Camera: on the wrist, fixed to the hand. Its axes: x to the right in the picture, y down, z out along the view.
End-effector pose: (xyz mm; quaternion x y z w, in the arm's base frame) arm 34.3 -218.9 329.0 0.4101 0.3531 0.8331 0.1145
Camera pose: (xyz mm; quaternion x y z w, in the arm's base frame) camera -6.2 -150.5 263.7 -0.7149 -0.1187 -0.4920 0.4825
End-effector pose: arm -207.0 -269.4 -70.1 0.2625 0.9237 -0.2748 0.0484
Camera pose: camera -272.4 -317.4 -6.9 0.7448 0.3969 -0.4018 0.3553
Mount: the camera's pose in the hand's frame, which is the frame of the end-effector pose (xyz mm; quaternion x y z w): 19.3 -98.1 -24.2 0.2049 -0.2098 0.6620 0.6897
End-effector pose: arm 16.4 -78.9 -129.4 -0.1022 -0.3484 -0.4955 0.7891
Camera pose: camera -51.3 -152.8 -152.7 -0.2434 -0.4397 0.2735 0.8201
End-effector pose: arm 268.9 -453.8 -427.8 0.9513 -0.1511 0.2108 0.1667
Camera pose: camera 312.2 -360.6 -423.2 -0.6345 0.7258 -0.0871 0.2512
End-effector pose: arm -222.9 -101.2 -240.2 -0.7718 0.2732 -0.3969 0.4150
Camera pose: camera -223.8 -76.3 -140.4 -0.3497 0.5310 0.1069 0.7644
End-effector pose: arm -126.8 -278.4 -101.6 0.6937 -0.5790 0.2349 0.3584
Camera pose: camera -25.1 -264.9 -94.1 -0.2179 0.8856 -0.3724 0.1719
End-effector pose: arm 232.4 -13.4 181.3 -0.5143 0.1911 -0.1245 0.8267
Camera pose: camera 238.0 -83.8 256.1 -0.0849 0.2733 0.5302 0.7981
